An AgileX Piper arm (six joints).
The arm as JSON. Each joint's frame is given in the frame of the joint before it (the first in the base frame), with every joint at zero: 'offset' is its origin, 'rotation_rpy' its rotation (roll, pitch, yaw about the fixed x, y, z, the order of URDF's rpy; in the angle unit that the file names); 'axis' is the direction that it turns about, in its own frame. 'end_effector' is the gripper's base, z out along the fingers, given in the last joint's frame.
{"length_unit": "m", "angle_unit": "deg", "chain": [
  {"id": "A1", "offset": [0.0, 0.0, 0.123], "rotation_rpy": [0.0, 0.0, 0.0], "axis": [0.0, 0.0, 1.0]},
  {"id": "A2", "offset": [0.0, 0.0, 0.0], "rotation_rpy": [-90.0, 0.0, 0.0], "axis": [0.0, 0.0, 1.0]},
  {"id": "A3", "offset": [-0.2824, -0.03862, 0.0], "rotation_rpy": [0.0, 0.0, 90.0], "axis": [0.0, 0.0, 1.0]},
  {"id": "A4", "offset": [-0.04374, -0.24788, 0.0], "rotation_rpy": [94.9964, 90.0, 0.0], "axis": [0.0, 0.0, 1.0]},
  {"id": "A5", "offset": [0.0, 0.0, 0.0], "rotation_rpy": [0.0, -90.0, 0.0], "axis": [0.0, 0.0, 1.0]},
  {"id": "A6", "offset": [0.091, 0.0, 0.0], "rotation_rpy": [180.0, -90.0, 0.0], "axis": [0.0, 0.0, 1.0]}
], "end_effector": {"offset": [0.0, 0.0, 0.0], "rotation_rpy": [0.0, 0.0, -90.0]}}
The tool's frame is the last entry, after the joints.
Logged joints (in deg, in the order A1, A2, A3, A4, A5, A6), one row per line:
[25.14, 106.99, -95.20, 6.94, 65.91, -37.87]
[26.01, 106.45, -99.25, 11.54, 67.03, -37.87]
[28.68, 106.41, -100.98, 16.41, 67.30, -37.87]
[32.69, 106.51, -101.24, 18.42, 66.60, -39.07]
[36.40, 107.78, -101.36, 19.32, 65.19, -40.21]
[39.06, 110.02, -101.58, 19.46, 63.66, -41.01]
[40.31, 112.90, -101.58, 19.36, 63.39, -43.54]
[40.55, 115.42, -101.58, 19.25, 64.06, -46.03]
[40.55, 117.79, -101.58, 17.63, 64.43, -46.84]
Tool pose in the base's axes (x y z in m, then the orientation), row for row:
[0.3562, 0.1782, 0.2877, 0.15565, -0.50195, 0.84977, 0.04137]
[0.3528, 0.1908, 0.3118, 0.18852, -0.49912, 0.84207, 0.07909]
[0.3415, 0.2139, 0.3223, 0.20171, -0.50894, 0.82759, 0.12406]
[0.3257, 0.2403, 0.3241, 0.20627, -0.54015, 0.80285, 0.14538]
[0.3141, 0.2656, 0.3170, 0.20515, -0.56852, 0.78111, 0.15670]
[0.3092, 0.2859, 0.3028, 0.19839, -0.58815, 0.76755, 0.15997]
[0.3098, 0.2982, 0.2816, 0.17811, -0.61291, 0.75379, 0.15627]
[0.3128, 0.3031, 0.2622, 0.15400, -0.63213, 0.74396, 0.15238]
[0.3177, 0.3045, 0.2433, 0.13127, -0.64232, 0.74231, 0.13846]
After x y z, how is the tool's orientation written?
As a quaternion, w x y z.
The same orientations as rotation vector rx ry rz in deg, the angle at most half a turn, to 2 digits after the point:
[-82.37, 139.44, 6.79]
[-80.44, 135.71, 12.75]
[-81.44, 132.43, 19.85]
[-86.22, 128.15, 23.21]
[-90.80, 124.76, 25.03]
[-94.28, 123.04, 25.64]
[-99.34, 122.17, 25.33]
[-103.82, 122.19, 25.03]
[-106.85, 123.49, 23.03]

